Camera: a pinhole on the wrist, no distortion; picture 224 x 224 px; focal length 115.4 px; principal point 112.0 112.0 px. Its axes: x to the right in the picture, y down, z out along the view. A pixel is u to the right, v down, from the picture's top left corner.
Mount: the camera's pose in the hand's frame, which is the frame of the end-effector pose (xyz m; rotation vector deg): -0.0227 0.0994 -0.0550 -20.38 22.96 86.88
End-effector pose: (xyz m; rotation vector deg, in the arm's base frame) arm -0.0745 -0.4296 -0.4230 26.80 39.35 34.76
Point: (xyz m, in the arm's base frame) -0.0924 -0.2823 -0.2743
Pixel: 140.1 83.8
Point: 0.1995 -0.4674 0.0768
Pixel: 66.1 126.4
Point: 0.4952 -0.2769 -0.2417
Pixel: 29.7 15.6
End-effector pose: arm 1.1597 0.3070 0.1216 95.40 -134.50 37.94
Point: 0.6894 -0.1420 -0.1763
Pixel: 120.4 25.0
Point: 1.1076 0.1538 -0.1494
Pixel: 41.4 91.4
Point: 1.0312 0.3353 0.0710
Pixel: 114.4 83.4
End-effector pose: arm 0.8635 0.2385 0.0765 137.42 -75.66 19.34
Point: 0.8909 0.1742 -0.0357
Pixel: outside the picture
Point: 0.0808 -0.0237 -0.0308
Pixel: 217.2 169.2
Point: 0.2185 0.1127 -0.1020
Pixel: 190.4 194.6
